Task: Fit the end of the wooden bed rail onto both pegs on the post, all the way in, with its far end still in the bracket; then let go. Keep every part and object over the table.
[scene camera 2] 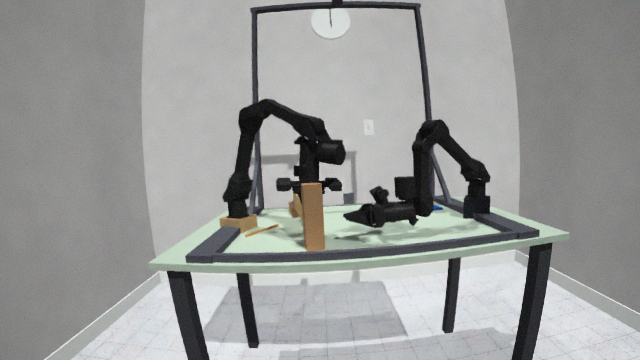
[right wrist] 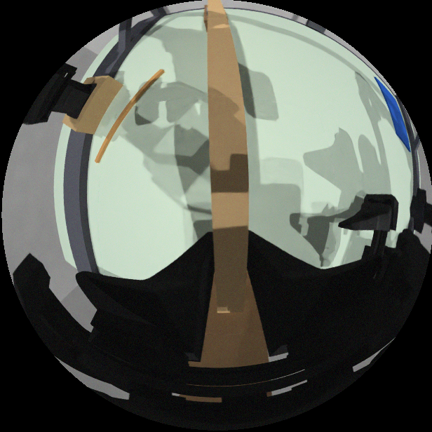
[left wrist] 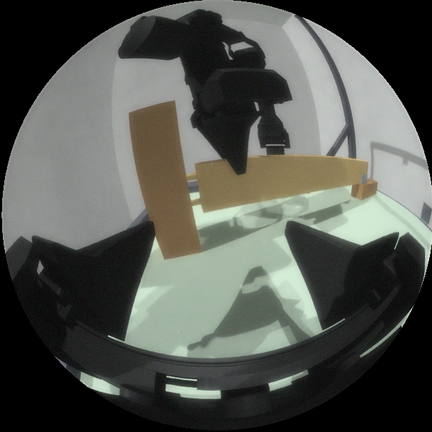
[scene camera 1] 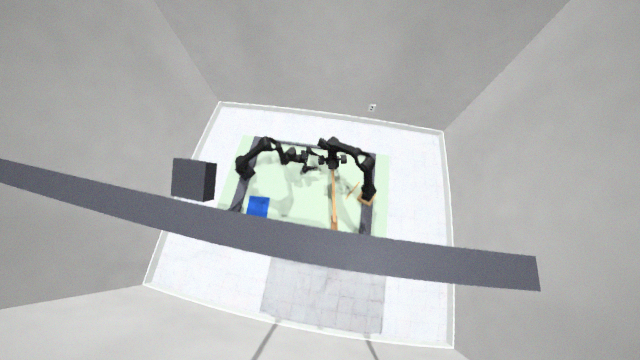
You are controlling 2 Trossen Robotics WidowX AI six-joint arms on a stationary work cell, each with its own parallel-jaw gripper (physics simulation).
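Places are measured from the left arm's base along level axes (x left, y ahead, z down), in centimetres.
Pixels of known places: left gripper, between the fingertips: (scene camera 2: 344, 217) (scene camera 1: 318, 161); left arm's base, origin of its link: (scene camera 2: 477, 197) (scene camera 1: 243, 169); right arm's base, origin of its link: (scene camera 2: 237, 216) (scene camera 1: 367, 196).
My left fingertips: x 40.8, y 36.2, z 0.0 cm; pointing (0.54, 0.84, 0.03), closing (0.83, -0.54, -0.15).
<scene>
For each thing: its top centre in the pictures, then the offset to it from my left fingertips. "pt": a spot on its surface instead.
- wooden rail, centre of its top: (scene camera 2: 300, 198) (scene camera 1: 333, 188) dx -9.1, dy +22.0, dz -3.4 cm
- upright post, a spot on its surface: (scene camera 2: 313, 217) pt dx +11.7, dy +2.9, dz -2.2 cm
- thin wooden stick, centre of its top: (scene camera 2: 262, 229) (scene camera 1: 352, 190) dx +2.0, dy +31.4, dz +6.4 cm
- wooden block, centre of its top: (scene camera 2: 237, 216) (scene camera 1: 367, 196) dx +3.8, dy +42.0, dz +2.4 cm
- flat blue thing, centre of its top: (scene camera 1: 256, 210) dx -54.8, dy -8.5, dz +6.3 cm
The wooden rail (scene camera 1: 334, 195) (left wrist: 285, 177) (right wrist: 228, 130) runs from near the upright post (scene camera 2: 313, 217) (left wrist: 162, 180) (right wrist: 234, 345) to the bracket (left wrist: 364, 190), where its far end sits. In the left wrist view a gap separates the rail's near end from the post. The upper peg (left wrist: 191, 177) and lower peg (left wrist: 195, 202) show across it; whether their tips are inside the rail is hidden. My right gripper (right wrist: 228, 237) is shut on the rail near its post end, from above. My left gripper (left wrist: 221, 228) is open and empty, beside the post.
A thin wooden stick (scene camera 1: 353, 190) (scene camera 2: 261, 230) (right wrist: 127, 115) lies near a wooden block (scene camera 2: 245, 222) (right wrist: 105, 107) at my right arm's base. A flat blue thing (scene camera 1: 258, 206) (right wrist: 395, 117) lies on my left arm's side. Dark frame bars (scene camera 2: 360, 252) edge the table.
</scene>
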